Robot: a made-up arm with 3 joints. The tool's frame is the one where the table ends. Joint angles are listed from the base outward.
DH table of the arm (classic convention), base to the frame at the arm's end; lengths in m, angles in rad. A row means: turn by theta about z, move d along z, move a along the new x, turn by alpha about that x. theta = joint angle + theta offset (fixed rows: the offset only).
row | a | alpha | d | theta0
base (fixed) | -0.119 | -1.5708 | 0.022 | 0
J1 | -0.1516 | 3.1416 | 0 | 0.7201
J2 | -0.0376 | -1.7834 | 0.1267 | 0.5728
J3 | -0.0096 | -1.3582 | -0.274 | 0
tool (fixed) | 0 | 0 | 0.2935 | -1.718
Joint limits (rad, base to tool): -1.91..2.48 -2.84..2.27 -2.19..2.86
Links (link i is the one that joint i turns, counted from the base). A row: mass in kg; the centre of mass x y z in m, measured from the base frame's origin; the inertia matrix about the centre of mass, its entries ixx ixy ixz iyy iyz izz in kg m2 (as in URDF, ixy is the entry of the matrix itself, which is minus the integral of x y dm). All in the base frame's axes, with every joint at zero. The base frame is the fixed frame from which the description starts. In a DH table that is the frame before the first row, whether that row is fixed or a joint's. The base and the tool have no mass.
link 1: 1.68; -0.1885 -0.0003 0.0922; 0.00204 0 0.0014 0.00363 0 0.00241
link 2: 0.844; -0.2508 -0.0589 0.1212; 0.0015 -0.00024 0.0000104 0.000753 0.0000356 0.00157
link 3: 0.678; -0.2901 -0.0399 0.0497; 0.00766 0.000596 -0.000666 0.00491 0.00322 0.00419
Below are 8 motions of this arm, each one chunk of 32 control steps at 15 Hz.
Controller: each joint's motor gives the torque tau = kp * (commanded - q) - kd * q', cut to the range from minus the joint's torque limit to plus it. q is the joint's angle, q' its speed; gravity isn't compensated. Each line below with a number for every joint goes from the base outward.
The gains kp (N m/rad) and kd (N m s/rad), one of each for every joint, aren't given. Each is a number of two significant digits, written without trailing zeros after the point. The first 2 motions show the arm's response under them.
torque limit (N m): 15 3.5 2.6
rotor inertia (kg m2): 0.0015 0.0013 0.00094
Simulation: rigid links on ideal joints. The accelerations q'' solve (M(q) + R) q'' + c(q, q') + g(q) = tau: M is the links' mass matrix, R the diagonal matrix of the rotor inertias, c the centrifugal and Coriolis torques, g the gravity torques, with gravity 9.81 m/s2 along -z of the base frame. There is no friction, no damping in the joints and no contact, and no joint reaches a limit. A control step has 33 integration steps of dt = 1/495 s. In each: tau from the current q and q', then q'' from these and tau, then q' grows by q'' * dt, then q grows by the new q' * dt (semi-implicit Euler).
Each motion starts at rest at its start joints. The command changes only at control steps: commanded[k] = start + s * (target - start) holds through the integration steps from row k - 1 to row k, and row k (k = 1, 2, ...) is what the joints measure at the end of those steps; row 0 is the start. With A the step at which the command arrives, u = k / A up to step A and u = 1 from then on. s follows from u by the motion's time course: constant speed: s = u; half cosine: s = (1 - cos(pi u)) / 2; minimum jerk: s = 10 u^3 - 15 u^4 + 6 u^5; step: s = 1 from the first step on.
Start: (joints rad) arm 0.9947 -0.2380 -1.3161
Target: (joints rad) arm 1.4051 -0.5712 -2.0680
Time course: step
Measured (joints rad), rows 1 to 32:
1: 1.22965 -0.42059 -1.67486
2: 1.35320 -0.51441 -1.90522
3: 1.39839 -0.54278 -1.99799
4: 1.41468 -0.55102 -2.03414
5: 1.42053 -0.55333 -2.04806
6: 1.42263 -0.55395 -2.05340
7: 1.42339 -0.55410 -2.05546
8: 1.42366 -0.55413 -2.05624
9: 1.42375 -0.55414 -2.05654
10: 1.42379 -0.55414 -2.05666
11: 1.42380 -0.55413 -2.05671
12: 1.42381 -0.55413 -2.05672
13: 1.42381 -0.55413 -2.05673
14: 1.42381 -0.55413 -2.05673
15: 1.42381 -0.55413 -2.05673
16: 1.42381 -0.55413 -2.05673
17: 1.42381 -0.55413 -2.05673
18: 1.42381 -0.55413 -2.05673
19: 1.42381 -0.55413 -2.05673
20: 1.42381 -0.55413 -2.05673
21: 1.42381 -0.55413 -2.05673
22: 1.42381 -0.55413 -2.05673
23: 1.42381 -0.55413 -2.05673
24: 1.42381 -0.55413 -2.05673
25: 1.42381 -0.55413 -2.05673
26: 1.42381 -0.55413 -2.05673
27: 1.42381 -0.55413 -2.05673
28: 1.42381 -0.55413 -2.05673
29: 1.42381 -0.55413 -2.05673
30: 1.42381 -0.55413 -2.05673
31: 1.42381 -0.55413 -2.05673
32: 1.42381 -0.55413 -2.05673
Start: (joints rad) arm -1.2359 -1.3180 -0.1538
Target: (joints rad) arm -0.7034 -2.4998 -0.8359
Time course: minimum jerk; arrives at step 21
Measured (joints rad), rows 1 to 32:
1: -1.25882 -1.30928 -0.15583
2: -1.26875 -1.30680 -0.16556
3: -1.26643 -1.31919 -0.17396
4: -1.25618 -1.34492 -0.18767
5: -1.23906 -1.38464 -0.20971
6: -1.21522 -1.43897 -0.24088
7: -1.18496 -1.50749 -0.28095
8: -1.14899 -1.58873 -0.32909
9: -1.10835 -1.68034 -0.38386
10: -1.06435 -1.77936 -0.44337
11: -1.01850 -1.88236 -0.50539
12: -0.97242 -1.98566 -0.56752
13: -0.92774 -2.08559 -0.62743
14: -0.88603 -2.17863 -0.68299
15: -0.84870 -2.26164 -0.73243
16: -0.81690 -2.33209 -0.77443
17: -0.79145 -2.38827 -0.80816
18: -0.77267 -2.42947 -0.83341
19: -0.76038 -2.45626 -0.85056
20: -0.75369 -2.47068 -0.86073
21: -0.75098 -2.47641 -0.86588
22: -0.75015 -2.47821 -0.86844
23: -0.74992 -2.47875 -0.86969
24: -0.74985 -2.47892 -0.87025
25: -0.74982 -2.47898 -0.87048
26: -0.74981 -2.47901 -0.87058
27: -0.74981 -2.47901 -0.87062
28: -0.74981 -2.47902 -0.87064
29: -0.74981 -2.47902 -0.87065
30: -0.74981 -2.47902 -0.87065
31: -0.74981 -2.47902 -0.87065
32: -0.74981 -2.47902 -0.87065
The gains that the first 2 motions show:
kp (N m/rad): 95 25 14
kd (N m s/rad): 6.9 1.7 1.2
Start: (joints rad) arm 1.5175 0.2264 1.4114
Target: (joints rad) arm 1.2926 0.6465 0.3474
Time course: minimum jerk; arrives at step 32
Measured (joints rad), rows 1 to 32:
1: 1.52957 0.24129 1.40839
2: 1.53493 0.24648 1.40583
3: 1.53624 0.24980 1.40185
4: 1.53542 0.25359 1.39471
5: 1.53310 0.25886 1.38322
6: 1.52944 0.26618 1.36650
7: 1.52442 0.27586 1.34400
8: 1.51805 0.28802 1.31541
9: 1.51034 0.30267 1.28071
10: 1.50134 0.31972 1.24006
11: 1.49114 0.33897 1.19385
12: 1.47988 0.36019 1.14263
13: 1.46771 0.38305 1.08710
14: 1.45481 0.40720 1.02806
15: 1.44139 0.43224 0.96644
16: 1.42766 0.45775 0.90321
17: 1.41384 0.48331 0.83938
18: 1.40016 0.50848 0.77597
19: 1.38682 0.53288 0.71398
20: 1.37404 0.55612 0.65437
21: 1.36199 0.57788 0.59801
22: 1.35085 0.59786 0.54570
23: 1.34075 0.61585 0.49811
24: 1.33180 0.63165 0.45579
25: 1.32408 0.64515 0.41914
26: 1.31764 0.65629 0.38839
27: 1.31249 0.66510 0.36359
28: 1.30858 0.67167 0.34457
29: 1.30582 0.67619 0.33096
30: 1.30408 0.67892 0.32212
31: 1.30315 0.68025 0.31717
32: 1.30277 0.68067 0.31492

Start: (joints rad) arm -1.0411 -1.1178 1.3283
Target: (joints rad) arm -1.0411 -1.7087 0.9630
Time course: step
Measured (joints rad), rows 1 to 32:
1: -1.08375 -1.40195 1.12557
2: -1.07984 -1.58523 1.02863
3: -1.08252 -1.64450 0.98338
4: -1.08707 -1.65950 0.95950
5: -1.08957 -1.66355 0.94807
6: -1.09047 -1.66513 0.94315
7: -1.09071 -1.66590 0.94114
8: -1.09077 -1.66625 0.94031
9: -1.09078 -1.66640 0.93997
10: -1.09079 -1.66645 0.93982
11: -1.09079 -1.66647 0.93976
12: -1.09079 -1.66648 0.93973
13: -1.09079 -1.66648 0.93972
14: -1.09079 -1.66648 0.93971
15: -1.09079 -1.66648 0.93971
16: -1.09079 -1.66648 0.93971
17: -1.09079 -1.66648 0.93971
18: -1.09079 -1.66648 0.93971
19: -1.09079 -1.66648 0.93971
20: -1.09079 -1.66648 0.93971
21: -1.09079 -1.66648 0.93971
22: -1.09079 -1.66648 0.93971
23: -1.09079 -1.66648 0.93971
24: -1.09079 -1.66648 0.93971
25: -1.09079 -1.66648 0.93971
26: -1.09079 -1.66648 0.93971
27: -1.09079 -1.66648 0.93971
28: -1.09079 -1.66648 0.93971
29: -1.09079 -1.66648 0.93971
30: -1.09079 -1.66648 0.93971
31: -1.09079 -1.66648 0.93971
32: -1.09079 -1.66648 0.93971

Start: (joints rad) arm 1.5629 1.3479 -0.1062
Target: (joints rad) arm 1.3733 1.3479 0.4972
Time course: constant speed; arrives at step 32
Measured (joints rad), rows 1 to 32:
1: 1.57258 1.36163 -0.10465
2: 1.57315 1.36750 -0.09513
3: 1.56953 1.36933 -0.07953
4: 1.56430 1.37004 -0.06178
5: 1.55847 1.37047 -0.04326
6: 1.55240 1.37086 -0.02446
7: 1.54624 1.37123 -0.00554
8: 1.54004 1.37161 0.01342
9: 1.53383 1.37199 0.03240
10: 1.52762 1.37237 0.05140
11: 1.52140 1.37276 0.07040
12: 1.51518 1.37314 0.08941
13: 1.50896 1.37352 0.10842
14: 1.50274 1.37390 0.12744
15: 1.49652 1.37428 0.14646
16: 1.49030 1.37466 0.16548
17: 1.48407 1.37503 0.18451
18: 1.47785 1.37541 0.20354
19: 1.47163 1.37578 0.22257
20: 1.46540 1.37615 0.24160
21: 1.45918 1.37652 0.26064
22: 1.45295 1.37689 0.27967
23: 1.44673 1.37725 0.29871
24: 1.44050 1.37761 0.31775
25: 1.43428 1.37797 0.33678
26: 1.42805 1.37832 0.35582
27: 1.42183 1.37867 0.37486
28: 1.41560 1.37902 0.39390
29: 1.40937 1.37936 0.41294
30: 1.40315 1.37970 0.43197
31: 1.39693 1.38003 0.45101
32: 1.39070 1.38036 0.47004

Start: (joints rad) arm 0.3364 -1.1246 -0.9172
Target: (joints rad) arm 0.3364 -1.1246 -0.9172
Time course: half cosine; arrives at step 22
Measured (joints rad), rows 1 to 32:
1: 0.32215 -1.11290 -0.93271
2: 0.31459 -1.10588 -0.94364
3: 0.31215 -1.10433 -0.94710
4: 0.31141 -1.10415 -0.94809
5: 0.31117 -1.10419 -0.94837
6: 0.31110 -1.10423 -0.94846
7: 0.31107 -1.10425 -0.94849
8: 0.31106 -1.10426 -0.94850
9: 0.31106 -1.10427 -0.94850
10: 0.31106 -1.10427 -0.94851
11: 0.31106 -1.10427 -0.94851
12: 0.31106 -1.10427 -0.94851
13: 0.31106 -1.10427 -0.94851
14: 0.31106 -1.10427 -0.94851
15: 0.31106 -1.10427 -0.94851
16: 0.31106 -1.10427 -0.94851
17: 0.31106 -1.10427 -0.94851
18: 0.31106 -1.10427 -0.94851
19: 0.31106 -1.10427 -0.94851
20: 0.31106 -1.10427 -0.94851
21: 0.31106 -1.10427 -0.94851
22: 0.31106 -1.10427 -0.94851
23: 0.31106 -1.10427 -0.94851
24: 0.31106 -1.10427 -0.94851
25: 0.31106 -1.10427 -0.94851
26: 0.31106 -1.10427 -0.94851
27: 0.31106 -1.10427 -0.94851
28: 0.31106 -1.10427 -0.94851
29: 0.31106 -1.10427 -0.94851
30: 0.31106 -1.10427 -0.94851
31: 0.31106 -1.10427 -0.94851
32: 0.31106 -1.10427 -0.94851

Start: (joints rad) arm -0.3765 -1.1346 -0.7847
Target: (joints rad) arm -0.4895 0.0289 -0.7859
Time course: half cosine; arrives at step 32
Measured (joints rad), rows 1 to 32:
1: -0.40121 -1.12498 -0.79517
2: -0.41396 -1.11301 -0.80457
3: -0.41890 -1.10130 -0.80677
4: -0.42164 -1.08544 -0.80688
5: -0.42407 -1.06443 -0.80652
6: -0.42672 -1.03837 -0.80599
7: -0.42974 -1.00755 -0.80532
8: -0.43314 -0.97229 -0.80450
9: -0.43692 -0.93297 -0.80352
10: -0.44104 -0.88996 -0.80236
11: -0.44547 -0.84368 -0.80104
12: -0.45015 -0.79460 -0.79956
13: -0.45504 -0.74318 -0.79793
14: -0.46011 -0.68992 -0.79615
15: -0.46528 -0.63533 -0.79426
16: -0.47053 -0.57993 -0.79227
17: -0.47579 -0.52426 -0.79021
18: -0.48103 -0.46885 -0.78809
19: -0.48618 -0.41423 -0.78595
20: -0.49120 -0.36092 -0.78382
21: -0.49605 -0.30943 -0.78171
22: -0.50068 -0.26026 -0.77967
23: -0.50505 -0.21387 -0.77771
24: -0.50911 -0.17070 -0.77586
25: -0.51283 -0.13119 -0.77413
26: -0.51616 -0.09569 -0.77255
27: -0.51909 -0.06457 -0.77111
28: -0.52158 -0.03812 -0.76984
29: -0.52361 -0.01659 -0.76874
30: -0.52515 -0.00020 -0.76781
31: -0.52619 0.01089 -0.76707
32: -0.52672 0.01658 -0.76650

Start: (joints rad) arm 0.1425 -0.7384 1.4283
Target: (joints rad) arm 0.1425 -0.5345 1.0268
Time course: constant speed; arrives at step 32
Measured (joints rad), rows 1 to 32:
1: 0.12412 -0.71683 1.41942
2: 0.11043 -0.69343 1.40432
3: 0.10600 -0.68253 1.39064
4: 0.10519 -0.67613 1.37784
5: 0.10513 -0.67017 1.36508
6: 0.10511 -0.66389 1.35217
7: 0.10506 -0.65740 1.33917
8: 0.10500 -0.65086 1.32613
9: 0.10495 -0.64432 1.31309
10: 0.10490 -0.63778 1.30005
11: 0.10486 -0.63124 1.28702
12: 0.10481 -0.62471 1.27399
13: 0.10477 -0.61819 1.26097
14: 0.10473 -0.61167 1.24797
15: 0.10470 -0.60516 1.23497
16: 0.10466 -0.59866 1.22198
17: 0.10463 -0.59216 1.20900
18: 0.10459 -0.58567 1.19602
19: 0.10456 -0.57919 1.18306
20: 0.10454 -0.57271 1.17011
21: 0.10451 -0.56624 1.15717
22: 0.10448 -0.55978 1.14423
23: 0.10446 -0.55332 1.13131
24: 0.10444 -0.54687 1.11839
25: 0.10442 -0.54043 1.10549
26: 0.10440 -0.53399 1.09259
27: 0.10439 -0.52756 1.07971
28: 0.10438 -0.52114 1.06684
29: 0.10436 -0.51472 1.05397
30: 0.10435 -0.50831 1.04112
31: 0.10435 -0.50191 1.02827
32: 0.10434 -0.49552 1.01544

